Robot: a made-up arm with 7 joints. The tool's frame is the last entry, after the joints. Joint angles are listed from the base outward.
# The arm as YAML. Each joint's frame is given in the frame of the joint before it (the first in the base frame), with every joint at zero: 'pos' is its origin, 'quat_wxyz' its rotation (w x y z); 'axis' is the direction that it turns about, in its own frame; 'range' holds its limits. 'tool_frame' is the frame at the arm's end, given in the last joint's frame.
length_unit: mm
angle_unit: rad
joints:
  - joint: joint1
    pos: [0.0, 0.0, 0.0]
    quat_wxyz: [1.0, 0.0, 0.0, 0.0]
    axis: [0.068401, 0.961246, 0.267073]
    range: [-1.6, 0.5]
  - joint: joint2
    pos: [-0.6, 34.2, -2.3]
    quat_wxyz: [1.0, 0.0, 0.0, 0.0]
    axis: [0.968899, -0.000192, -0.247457]
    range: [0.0, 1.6]
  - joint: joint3
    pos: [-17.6, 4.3, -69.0]
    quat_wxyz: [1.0, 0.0, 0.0, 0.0]
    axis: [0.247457, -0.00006, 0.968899]
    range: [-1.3, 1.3]
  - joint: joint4
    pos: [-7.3, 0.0, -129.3]
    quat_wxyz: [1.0, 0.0, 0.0, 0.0]
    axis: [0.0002, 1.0, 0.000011]
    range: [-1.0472, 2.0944]
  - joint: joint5
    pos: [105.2, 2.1, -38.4]
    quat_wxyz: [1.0, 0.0, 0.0, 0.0]
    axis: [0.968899, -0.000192, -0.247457]
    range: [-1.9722, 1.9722]
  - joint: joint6
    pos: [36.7, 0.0, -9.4]
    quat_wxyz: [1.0, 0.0, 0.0, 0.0]
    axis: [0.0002, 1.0, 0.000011]
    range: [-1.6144, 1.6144]
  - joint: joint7
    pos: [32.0, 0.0, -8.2]
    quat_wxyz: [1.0, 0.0, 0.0, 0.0]
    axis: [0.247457, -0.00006, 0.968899]
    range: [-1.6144, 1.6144]
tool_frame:
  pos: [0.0, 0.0, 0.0]
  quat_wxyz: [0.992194, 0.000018, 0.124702, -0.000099]
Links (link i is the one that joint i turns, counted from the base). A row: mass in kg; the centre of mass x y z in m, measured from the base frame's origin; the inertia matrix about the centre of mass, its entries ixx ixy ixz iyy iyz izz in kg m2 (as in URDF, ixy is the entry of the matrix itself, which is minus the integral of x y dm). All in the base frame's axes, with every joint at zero. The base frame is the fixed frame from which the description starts. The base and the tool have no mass.
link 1: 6; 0.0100 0.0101 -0.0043; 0.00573 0.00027 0.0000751 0.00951 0.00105 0.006
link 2: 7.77; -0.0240 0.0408 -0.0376; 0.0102 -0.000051 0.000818 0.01 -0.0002 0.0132
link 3: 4.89; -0.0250 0.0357 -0.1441; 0.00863 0 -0.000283 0.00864 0 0.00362
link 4: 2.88; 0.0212 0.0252 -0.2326; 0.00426 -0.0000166 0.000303 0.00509 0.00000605 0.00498
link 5: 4.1; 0.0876 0.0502 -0.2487; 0.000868 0 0.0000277 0.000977 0 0.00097
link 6: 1.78; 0.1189 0.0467 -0.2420; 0.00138 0 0 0.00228 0 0.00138
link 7: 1.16; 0.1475 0.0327 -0.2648; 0.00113 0 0.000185 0.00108 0 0.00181
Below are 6 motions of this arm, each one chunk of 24 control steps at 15 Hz.
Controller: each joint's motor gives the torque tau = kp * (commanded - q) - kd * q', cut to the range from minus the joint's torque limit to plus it. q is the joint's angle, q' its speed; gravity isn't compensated. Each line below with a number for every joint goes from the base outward.
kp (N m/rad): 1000 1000 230 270 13 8 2.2
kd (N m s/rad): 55 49 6.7 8.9 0.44 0.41 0.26
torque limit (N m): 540 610 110 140 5.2 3.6 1.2
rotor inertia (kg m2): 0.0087 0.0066 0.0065 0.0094 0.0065 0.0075 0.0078
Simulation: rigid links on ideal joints. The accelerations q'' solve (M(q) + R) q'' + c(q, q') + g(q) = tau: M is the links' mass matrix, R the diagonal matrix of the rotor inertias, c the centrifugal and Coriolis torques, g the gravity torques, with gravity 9.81 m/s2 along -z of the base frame. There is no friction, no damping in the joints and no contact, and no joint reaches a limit. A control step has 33 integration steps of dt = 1/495 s. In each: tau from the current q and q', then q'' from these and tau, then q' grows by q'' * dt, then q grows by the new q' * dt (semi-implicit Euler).
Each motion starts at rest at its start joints. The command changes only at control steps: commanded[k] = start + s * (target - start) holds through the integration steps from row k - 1 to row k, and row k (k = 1, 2, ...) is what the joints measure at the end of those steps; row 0 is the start. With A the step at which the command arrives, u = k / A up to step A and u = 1 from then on. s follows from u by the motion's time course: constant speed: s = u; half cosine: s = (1 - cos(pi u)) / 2; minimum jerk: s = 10 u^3 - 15 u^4 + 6 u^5; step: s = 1 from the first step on.
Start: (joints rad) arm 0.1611 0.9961 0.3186 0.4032 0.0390 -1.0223 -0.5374
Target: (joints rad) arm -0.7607 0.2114 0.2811 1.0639 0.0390 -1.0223 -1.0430
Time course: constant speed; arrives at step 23
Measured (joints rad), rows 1 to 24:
1: 0.1316 0.9522 0.2809 0.4415 0.0263 -1.0103 -0.5441
2: 0.0974 0.9064 0.2591 0.4760 0.0219 -0.9948 -0.5559
3: 0.0580 0.8733 0.2667 0.5038 0.0215 -0.9929 -0.5730
4: 0.0180 0.8411 0.2702 0.5324 0.0205 -0.9950 -0.5921
5: -0.0214 0.8070 0.2692 0.5626 0.0195 -0.9948 -0.6131
6: -0.0606 0.7729 0.2690 0.5927 0.0183 -0.9934 -0.6354
7: -0.0998 0.7392 0.2696 0.6225 0.0171 -0.9924 -0.6581
8: -0.1390 0.7056 0.2701 0.6522 0.0161 -0.9916 -0.6807
9: -0.1781 0.6721 0.2705 0.6818 0.0152 -0.9908 -0.7032
10: -0.2172 0.6386 0.2710 0.7114 0.0143 -0.9899 -0.7258
11: -0.2562 0.6052 0.2715 0.7409 0.0135 -0.9891 -0.7484
12: -0.2952 0.5719 0.2720 0.7703 0.0127 -0.9884 -0.7710
13: -0.3342 0.5387 0.2725 0.7996 0.0121 -0.9876 -0.7935
14: -0.3731 0.5055 0.2730 0.8289 0.0115 -0.9870 -0.8161
15: -0.4120 0.4723 0.2734 0.8581 0.0110 -0.9864 -0.8387
16: -0.4509 0.4392 0.2738 0.8872 0.0106 -0.9859 -0.8613
17: -0.4897 0.4062 0.2741 0.9162 0.0102 -0.9854 -0.8839
18: -0.5286 0.3732 0.2743 0.9452 0.0100 -0.9850 -0.9065
19: -0.5675 0.3402 0.2745 0.9741 0.0098 -0.9847 -0.9292
20: -0.6063 0.3072 0.2745 1.0029 0.0096 -0.9844 -0.9519
21: -0.6452 0.2742 0.2745 1.0317 0.0095 -0.9842 -0.9746
22: -0.6842 0.2412 0.2743 1.0605 0.0095 -0.9841 -0.9973
23: -0.7231 0.2082 0.2741 1.0892 0.0095 -0.9841 -1.0200
24: -0.7362 0.1990 0.2737 1.0905 0.0152 -0.9866 -1.0328

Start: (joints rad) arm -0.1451 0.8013 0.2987 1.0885 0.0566 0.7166 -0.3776
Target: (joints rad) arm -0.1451 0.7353 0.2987 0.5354 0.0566 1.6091 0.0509
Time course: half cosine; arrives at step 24
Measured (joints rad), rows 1 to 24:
1: -0.1449 0.7803 0.2809 1.0960 0.0284 0.7132 -0.3653
2: -0.1431 0.7692 0.2764 1.0946 0.0031 0.7287 -0.3518
3: -0.1433 0.7688 0.2787 1.0818 0.0125 0.7462 -0.3413
4: -0.1439 0.7682 0.2789 1.0652 0.0172 0.7660 -0.3293
5: -0.1439 0.7660 0.2781 1.0461 0.0151 0.7953 -0.3163
6: -0.1437 0.7632 0.2773 1.0232 0.0135 0.8323 -0.3015
7: -0.1436 0.7602 0.2766 0.9969 0.0127 0.8744 -0.2843
8: -0.1435 0.7569 0.2758 0.9676 0.0118 0.9208 -0.2646
9: -0.1433 0.7532 0.2749 0.9360 0.0106 0.9713 -0.2426
10: -0.1431 0.7494 0.2740 0.9027 0.0095 1.0250 -0.2187
11: -0.1428 0.7453 0.2732 0.8680 0.0083 1.0808 -0.1935
12: -0.1426 0.7413 0.2723 0.8328 0.0072 1.1380 -0.1673
13: -0.1423 0.7372 0.2715 0.7974 0.0062 1.1953 -0.1405
14: -0.1420 0.7331 0.2707 0.7626 0.0052 1.2520 -0.1137
15: -0.1417 0.7292 0.2701 0.7290 0.0043 1.3070 -0.0873
16: -0.1414 0.7255 0.2694 0.6971 0.0035 1.3593 -0.0617
17: -0.1412 0.7220 0.2689 0.6674 0.0028 1.4082 -0.0374
18: -0.1409 0.7188 0.2685 0.6406 0.0022 1.4526 -0.0148
19: -0.1406 0.7160 0.2681 0.6170 0.0017 1.4920 0.0057
20: -0.1404 0.7136 0.2679 0.5970 0.0013 1.5255 0.0238
21: -0.1401 0.7117 0.2677 0.5810 0.0010 1.5526 0.0392
22: -0.1399 0.7102 0.2676 0.5693 0.0008 1.5730 0.0517
23: -0.1398 0.7093 0.2676 0.5621 0.0006 1.5861 0.0609
24: -0.1396 0.7088 0.2676 0.5595 0.0004 1.5918 0.0668

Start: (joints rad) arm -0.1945 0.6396 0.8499 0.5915 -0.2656 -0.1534 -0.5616
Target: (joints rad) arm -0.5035 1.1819 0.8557 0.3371 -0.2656 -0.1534 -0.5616
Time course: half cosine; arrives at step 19
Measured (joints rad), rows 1 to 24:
1: -0.1934 0.6231 0.8319 0.6190 -0.2902 -0.1372 -0.5592
2: -0.1956 0.6198 0.8243 0.6266 -0.3104 -0.0957 -0.5595
3: -0.2043 0.6367 0.8286 0.6137 -0.3026 -0.0941 -0.5595
4: -0.2172 0.6608 0.8304 0.5992 -0.2983 -0.1061 -0.5588
5: -0.2329 0.6891 0.8301 0.5851 -0.2993 -0.1090 -0.5590
6: -0.2514 0.7222 0.8299 0.5687 -0.2998 -0.1077 -0.5600
7: -0.2724 0.7598 0.8301 0.5500 -0.2995 -0.1078 -0.5614
8: -0.2953 0.8008 0.8303 0.5298 -0.2991 -0.1091 -0.5631
9: -0.3194 0.8438 0.8305 0.5087 -0.2987 -0.1107 -0.5649
10: -0.3441 0.8879 0.8308 0.4872 -0.2982 -0.1124 -0.5669
11: -0.3687 0.9317 0.8311 0.4659 -0.2975 -0.1144 -0.5690
12: -0.3926 0.9742 0.8315 0.4454 -0.2967 -0.1166 -0.5711
13: -0.4151 1.0141 0.8319 0.4262 -0.2957 -0.1189 -0.5731
14: -0.4356 1.0504 0.8323 0.4089 -0.2948 -0.1213 -0.5751
15: -0.4536 1.0820 0.8327 0.3940 -0.2939 -0.1235 -0.5769
16: -0.4685 1.1081 0.8330 0.3820 -0.2931 -0.1255 -0.5785
17: -0.4799 1.1278 0.8331 0.3732 -0.2924 -0.1272 -0.5798
18: -0.4875 1.1407 0.8331 0.3680 -0.2920 -0.1285 -0.5809
19: -0.4911 1.1463 0.8330 0.3664 -0.2919 -0.1293 -0.5817
20: -0.4919 1.1471 0.8322 0.3673 -0.2928 -0.1281 -0.5824
21: -0.4920 1.1468 0.8315 0.3681 -0.2938 -0.1260 -0.5831
22: -0.4920 1.1468 0.8315 0.3681 -0.2938 -0.1253 -0.5835
23: -0.4920 1.1468 0.8316 0.3681 -0.2936 -0.1255 -0.5837
24: -0.4920 1.1468 0.8317 0.3680 -0.2936 -0.1258 -0.5838

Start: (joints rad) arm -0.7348 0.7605 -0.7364 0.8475 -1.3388 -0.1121 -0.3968
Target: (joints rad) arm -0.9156 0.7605 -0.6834 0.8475 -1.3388 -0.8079 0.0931
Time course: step
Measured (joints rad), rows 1 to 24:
1: -0.8342 0.7440 -0.7239 0.8670 -1.3622 -0.4686 -0.2537
2: -0.8883 0.7411 -0.6984 0.8430 -1.3519 -0.7885 -0.0707
3: -0.8924 0.7414 -0.7090 0.8561 -1.3620 -0.8121 0.0283
4: -0.8882 0.7409 -0.7156 0.8629 -1.3695 -0.7686 0.0678
5: -0.8878 0.7406 -0.7154 0.8622 -1.3675 -0.7559 0.0806
6: -0.8884 0.7406 -0.7146 0.8614 -1.3660 -0.7596 0.0835
7: -0.8885 0.7407 -0.7145 0.8615 -1.3661 -0.7620 0.0837
8: -0.8884 0.7407 -0.7147 0.8616 -1.3663 -0.7619 0.0834
9: -0.8884 0.7406 -0.7147 0.8616 -1.3663 -0.7616 0.0831
10: -0.8884 0.7406 -0.7147 0.8616 -1.3662 -0.7615 0.0829
11: -0.8884 0.7406 -0.7147 0.8616 -1.3662 -0.7616 0.0829
12: -0.8884 0.7406 -0.7147 0.8616 -1.3662 -0.7616 0.0828
13: -0.8884 0.7406 -0.7147 0.8616 -1.3662 -0.7616 0.0828
14: -0.8884 0.7406 -0.7147 0.8616 -1.3662 -0.7616 0.0828
15: -0.8884 0.7406 -0.7147 0.8616 -1.3662 -0.7616 0.0828
16: -0.8884 0.7406 -0.7147 0.8616 -1.3662 -0.7616 0.0828
17: -0.8884 0.7406 -0.7147 0.8616 -1.3662 -0.7616 0.0828
18: -0.8884 0.7406 -0.7147 0.8616 -1.3662 -0.7616 0.0828
19: -0.8884 0.7406 -0.7147 0.8616 -1.3662 -0.7616 0.0828
20: -0.8884 0.7406 -0.7147 0.8616 -1.3662 -0.7616 0.0828
21: -0.8884 0.7406 -0.7147 0.8616 -1.3662 -0.7616 0.0828
22: -0.8884 0.7406 -0.7147 0.8616 -1.3662 -0.7616 0.0828
23: -0.8884 0.7406 -0.7147 0.8616 -1.3662 -0.7616 0.0828
24: -0.8884 0.7406 -0.7147 0.8616 -1.3662 -0.7616 0.0828

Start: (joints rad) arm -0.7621 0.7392 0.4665 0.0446 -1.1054 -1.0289 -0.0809
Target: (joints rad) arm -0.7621 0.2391 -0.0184 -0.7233 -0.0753 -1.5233 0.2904
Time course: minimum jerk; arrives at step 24
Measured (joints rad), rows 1 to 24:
1: -0.7468 0.7230 0.4503 0.0715 -1.1164 -1.0446 -0.0896
2: -0.7393 0.7123 0.4359 0.0776 -1.1313 -1.0418 -0.1019
3: -0.7389 0.7083 0.4355 0.0661 -1.1133 -1.0452 -0.1066
4: -0.7392 0.7012 0.4288 0.0501 -1.0889 -1.0583 -0.1056
5: -0.7392 0.6883 0.4130 0.0283 -1.0609 -1.0727 -0.1000
6: -0.7391 0.6705 0.3927 -0.0012 -1.0222 -1.0904 -0.0904
7: -0.7390 0.6482 0.3683 -0.0386 -0.9724 -1.1138 -0.0773
8: -0.7389 0.6216 0.3397 -0.0829 -0.9133 -1.1426 -0.0608
9: -0.7388 0.5910 0.3072 -0.1333 -0.8463 -1.1756 -0.0412
10: -0.7387 0.5573 0.2721 -0.1886 -0.7727 -1.2123 -0.0187
11: -0.7387 0.5214 0.2353 -0.2474 -0.6944 -1.2517 0.0064
12: -0.7387 0.4843 0.1979 -0.3080 -0.6134 -1.2930 0.0334
13: -0.7388 0.4468 0.1608 -0.3689 -0.5320 -1.3349 0.0619
14: -0.7390 0.4102 0.1251 -0.4283 -0.4526 -1.3761 0.0911
15: -0.7392 0.3753 0.0918 -0.4846 -0.3773 -1.4155 0.1202
16: -0.7394 0.3430 0.0616 -0.5363 -0.3082 -1.4519 0.1485
17: -0.7397 0.3143 0.0353 -0.5820 -0.2471 -1.4842 0.1751
18: -0.7400 0.2897 0.0132 -0.6209 -0.1954 -1.5118 0.1992
19: -0.7402 0.2696 -0.0042 -0.6521 -0.1539 -1.5340 0.2201
20: -0.7404 0.2543 -0.0169 -0.6754 -0.1230 -1.5509 0.2374
21: -0.7405 0.2437 -0.0252 -0.6911 -0.1023 -1.5625 0.2508
22: -0.7406 0.2372 -0.0297 -0.7001 -0.0907 -1.5693 0.2604
23: -0.7407 0.2342 -0.0311 -0.7038 -0.0861 -1.5723 0.2665
24: -0.7407 0.2333 -0.0310 -0.7044 -0.0855 -1.5728 0.2698

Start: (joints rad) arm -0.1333 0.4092 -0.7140 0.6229 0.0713 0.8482 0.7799
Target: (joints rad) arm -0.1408 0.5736 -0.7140 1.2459 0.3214 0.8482 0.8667
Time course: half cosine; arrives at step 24
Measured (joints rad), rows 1 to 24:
1: -0.1323 0.4034 -0.7224 0.6393 0.0496 0.8385 0.7876
2: -0.1304 0.4023 -0.7259 0.6485 0.0405 0.8351 0.7900
3: -0.1309 0.4053 -0.7238 0.6606 0.0511 0.8341 0.7917
4: -0.1315 0.4098 -0.7230 0.6776 0.0609 0.8333 0.7956
5: -0.1318 0.4152 -0.7231 0.6992 0.0695 0.8325 0.7991
6: -0.1320 0.4216 -0.7231 0.7248 0.0803 0.8314 0.8021
7: -0.1324 0.4291 -0.7230 0.7540 0.0933 0.8300 0.8052
8: -0.1330 0.4374 -0.7228 0.7864 0.1078 0.8283 0.8087
9: -0.1335 0.4463 -0.7227 0.8212 0.1234 0.8264 0.8127
10: -0.1341 0.4558 -0.7226 0.8581 0.1400 0.8244 0.8169
11: -0.1348 0.4657 -0.7224 0.8963 0.1573 0.8224 0.8215
12: -0.1355 0.4758 -0.7223 0.9351 0.1751 0.8202 0.8261
13: -0.1362 0.4859 -0.7221 0.9740 0.1929 0.8181 0.8309
14: -0.1369 0.4958 -0.7220 1.0123 0.2106 0.8161 0.8357
15: -0.1376 0.5055 -0.7218 1.0493 0.2278 0.8141 0.8405
16: -0.1383 0.5146 -0.7216 1.0844 0.2441 0.8123 0.8451
17: -0.1390 0.5231 -0.7215 1.1169 0.2594 0.8106 0.8494
18: -0.1396 0.5309 -0.7213 1.1464 0.2733 0.8090 0.8535
19: -0.1402 0.5377 -0.7212 1.1723 0.2856 0.8076 0.8573
20: -0.1407 0.5435 -0.7211 1.1942 0.2960 0.8064 0.8605
21: -0.1412 0.5482 -0.7210 1.2116 0.3044 0.8054 0.8633
22: -0.1415 0.5516 -0.7210 1.2244 0.3105 0.8046 0.8656
23: -0.1418 0.5538 -0.7210 1.2322 0.3144 0.8040 0.8672
24: -0.1420 0.5546 -0.7210 1.2350 0.3159 0.8035 0.8683

